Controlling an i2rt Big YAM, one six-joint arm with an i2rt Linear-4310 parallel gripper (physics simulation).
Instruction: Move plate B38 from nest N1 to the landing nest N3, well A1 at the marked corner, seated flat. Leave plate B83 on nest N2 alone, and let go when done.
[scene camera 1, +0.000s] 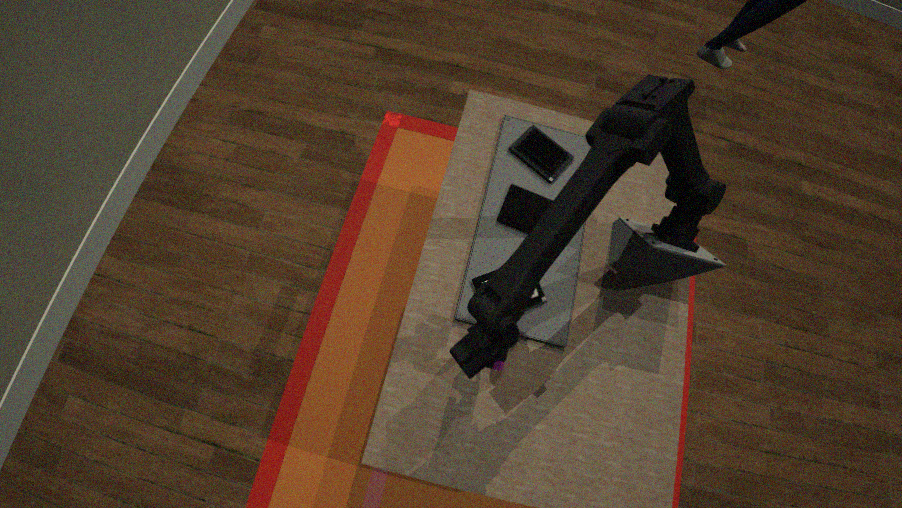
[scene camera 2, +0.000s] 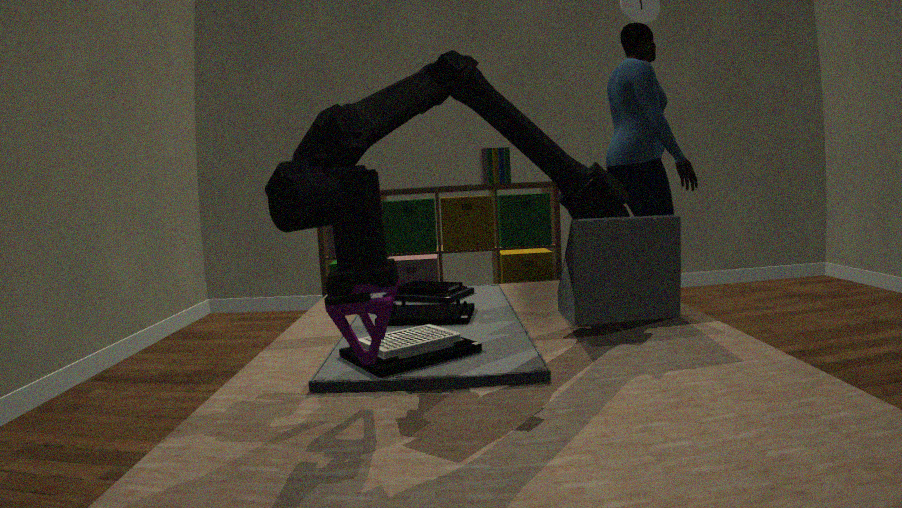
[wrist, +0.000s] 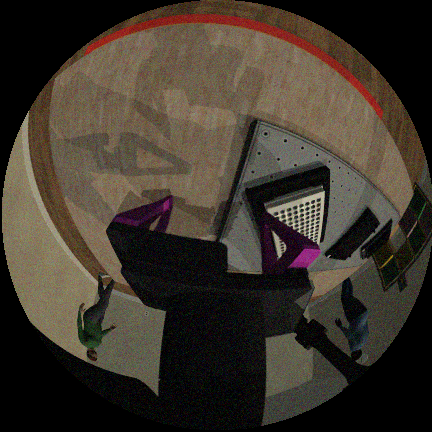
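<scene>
A white well plate (scene camera 2: 413, 340) (wrist: 306, 212) sits on the black nest (scene camera 2: 410, 364) (wrist: 290, 181) at the near end of the grey board (scene camera 1: 484, 252) (scene camera 2: 504, 367) (wrist: 272, 145). Farther along are a dark middle nest (scene camera 1: 522, 205) (scene camera 2: 435, 313) (wrist: 353, 234) and a dark far nest (scene camera 1: 540, 153) (scene camera 2: 435, 290). Whether dark plates lie on them is hard to tell. No labels or corner marks are readable. My gripper (scene camera 2: 369, 359) (wrist: 218, 207) is open and empty, pointing down low by the near nest; one magenta finger overlaps the white plate in the wrist view. The arm hides much of that nest from above.
The arm's grey wedge base (scene camera 1: 656, 259) (scene camera 2: 624, 271) stands beside the board. The wooden table top (scene camera 1: 568, 441) lies over an orange and red floor area (scene camera 1: 372, 283). A person in blue (scene camera 2: 637, 119) stands behind the base, before a shelf unit (scene camera 2: 439, 220) with coloured bins.
</scene>
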